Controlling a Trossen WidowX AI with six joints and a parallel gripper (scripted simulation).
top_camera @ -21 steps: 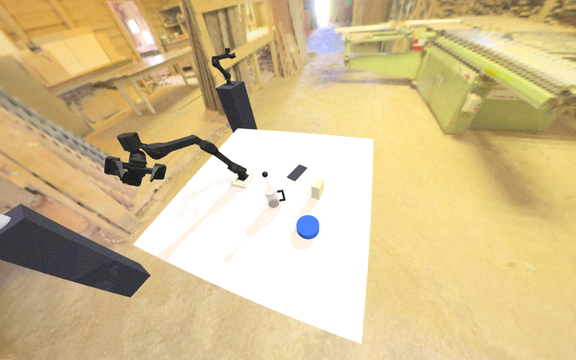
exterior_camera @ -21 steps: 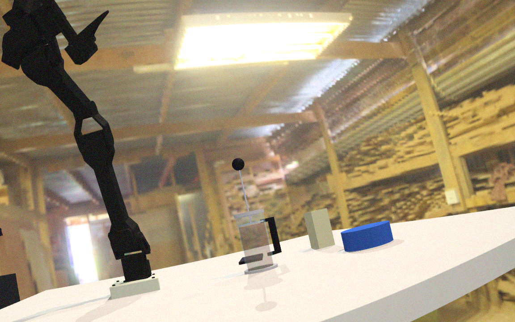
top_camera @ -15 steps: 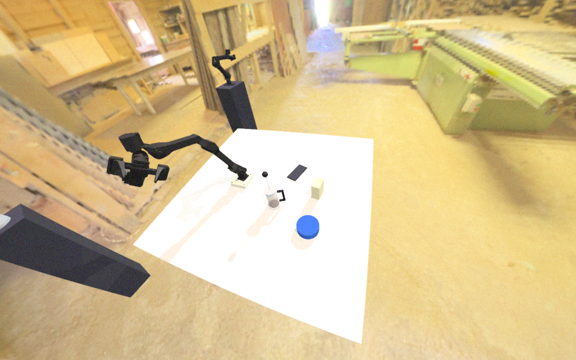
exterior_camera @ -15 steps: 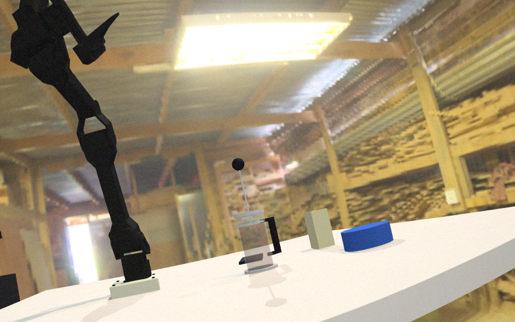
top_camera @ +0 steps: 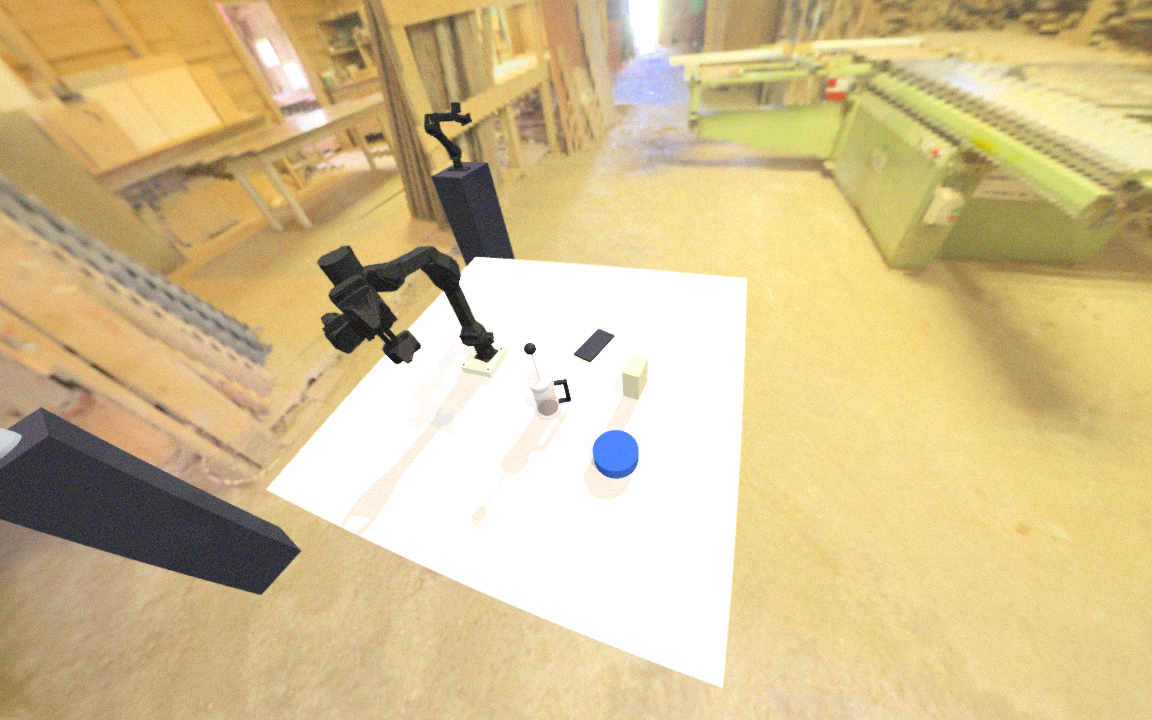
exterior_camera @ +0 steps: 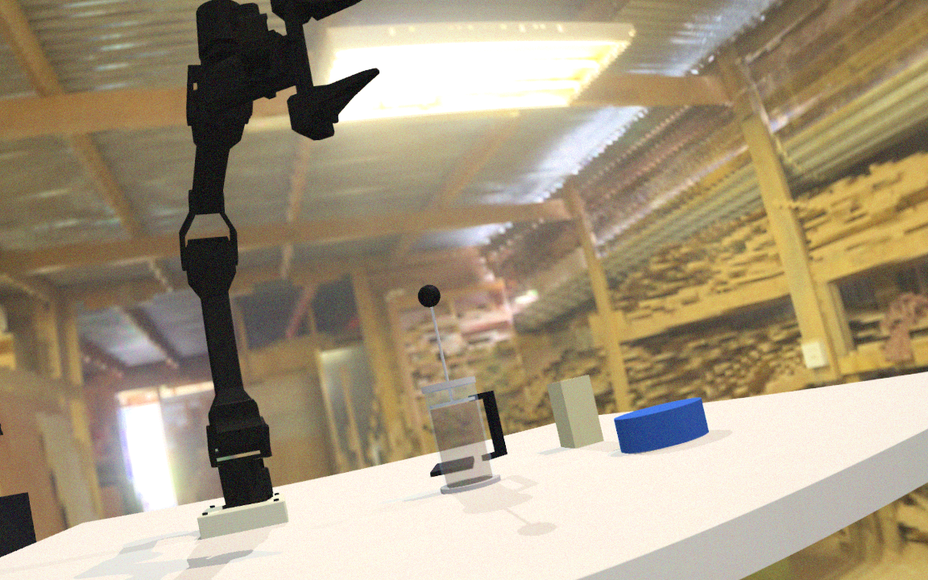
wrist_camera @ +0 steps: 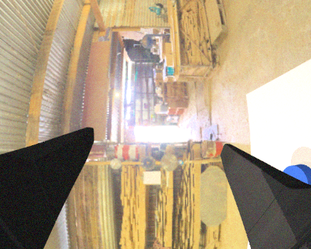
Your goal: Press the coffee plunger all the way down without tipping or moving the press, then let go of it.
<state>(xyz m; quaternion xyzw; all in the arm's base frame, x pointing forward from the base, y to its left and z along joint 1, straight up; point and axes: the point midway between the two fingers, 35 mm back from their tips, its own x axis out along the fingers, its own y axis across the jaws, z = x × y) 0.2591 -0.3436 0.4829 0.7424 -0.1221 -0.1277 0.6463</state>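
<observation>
Now: the glass coffee press 38 cm below my gripper tip, 28 cm to the left of it and 4 cm ahead of it. From my gripper tip the other things lie so: cream block: 46 cm below, 45 cm to the left, 24 cm ahead; then dark flat slab: 57 cm to the left, 51 cm below, 3 cm ahead.
</observation>
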